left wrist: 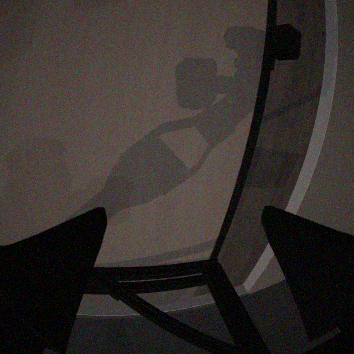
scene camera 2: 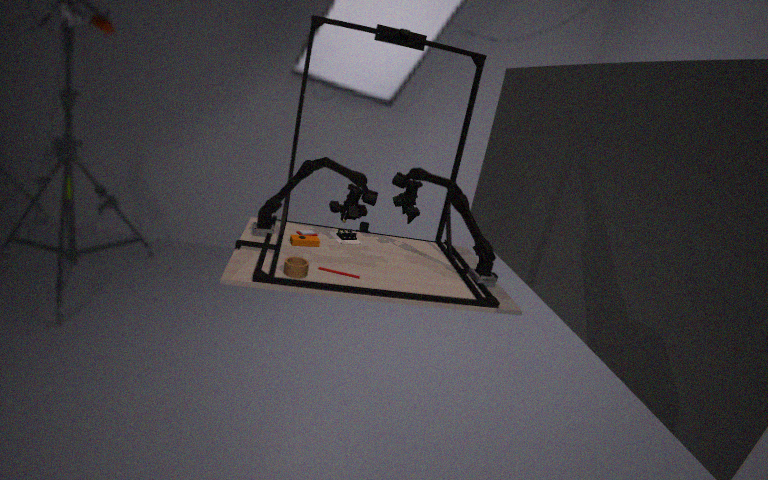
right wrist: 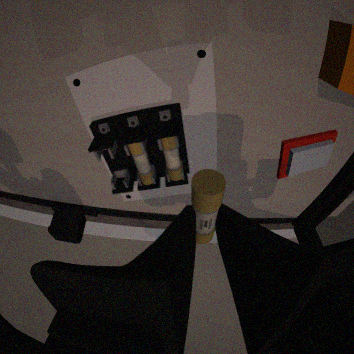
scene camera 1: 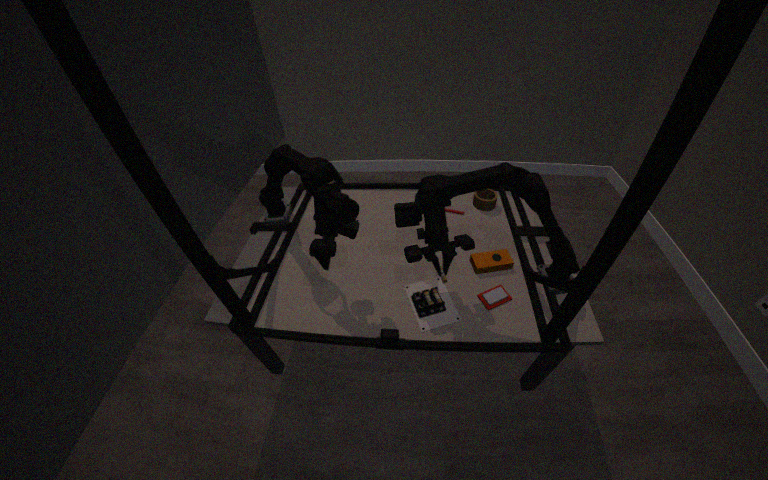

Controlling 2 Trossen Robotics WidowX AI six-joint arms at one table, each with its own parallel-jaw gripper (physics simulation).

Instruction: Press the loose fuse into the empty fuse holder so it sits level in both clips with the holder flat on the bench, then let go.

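Pixels of known places: left gripper, between the fingertips: [left wrist: 186, 215] [scene camera 2: 406, 218] [scene camera 1: 328, 260]; right gripper, between the fingertips: [scene camera 2: 342, 220] [right wrist: 203, 211] [scene camera 1: 442, 275]; left arm's base, origin of its link: [scene camera 2: 483, 273] [scene camera 1: 277, 212]; right arm's base, origin of its link: [scene camera 2: 263, 226] [scene camera 1: 557, 275].
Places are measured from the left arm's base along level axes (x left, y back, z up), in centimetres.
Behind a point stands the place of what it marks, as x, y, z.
The loose fuse [right wrist: 206, 205] @(-41.7, -58.3, 6.2) [scene camera 1: 444, 277] @(-45.1, -58.9, 6.1), with brass caps and a pale printed body, is gripped between the fingertips of my right gripper [right wrist: 203, 211] @(-43.7, -58.7, 5.1) [scene camera 1: 442, 273] @(-43.7, -58.7, 5.1), which is shut on it above the bench. The black fuse holder [right wrist: 142, 150] @(-44.5, -54.9, -1.4) [scene camera 1: 428, 301] [scene camera 2: 346, 235] @(-44.5, -55.2, -3.0) lies on a white plate [right wrist: 200, 80] @(-39.6, -59.5, -4.6) [scene camera 1: 450, 317] @(-51.7, -60.3, -4.6). In the right wrist view two of its slots hold fuses, and the leftmost slot, with bare clips, is empty. The held fuse appears to the lower right of the holder there, apart from it. My left gripper [left wrist: 186, 215] @(-39.1, -27.2, 10.8) [scene camera 1: 324, 266] @(-39.1, -27.2, 10.8) [scene camera 2: 410, 220] @(-39.1, -27.2, 10.8) is open and empty, above the bench.
An orange box [scene camera 1: 491, 260] @(-34.0, -77.5, -1.8) [scene camera 2: 304, 240] @(-30.1, -78.8, -1.9) and a red-and-white block [scene camera 1: 494, 296] @(-46.9, -74.8, -3.4) [right wrist: 307, 153] @(-45.6, -73.8, -3.4) lie beside the plate. A round tan container [scene camera 1: 484, 199] @(-4.6, -83.9, 0.3) [scene camera 2: 296, 267] @(4.1, -86.5, -0.2) and a red rod [scene camera 2: 338, 272] @(-2.1, -67.9, -4.2) lie farther off. Dark frame bars [scene camera 1: 453, 345] @(-60.1, -59.3, -5.4) border the bench.
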